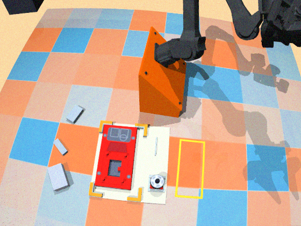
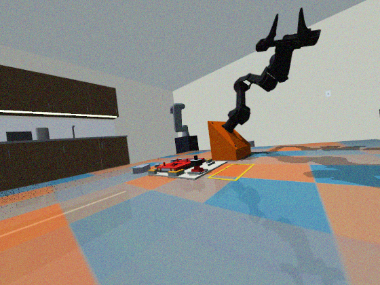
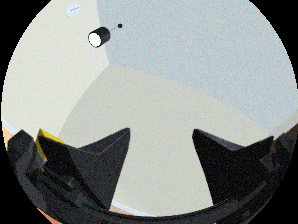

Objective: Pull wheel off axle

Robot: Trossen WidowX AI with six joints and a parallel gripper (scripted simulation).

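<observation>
My gripper tip is 44 cm above the wheel, 31 cm to the left of it and 17 cm short of it. The rest, counted from my gripper tip: upright axle (45 cm below, 31 cm to the right, 17 cm ahead).
</observation>
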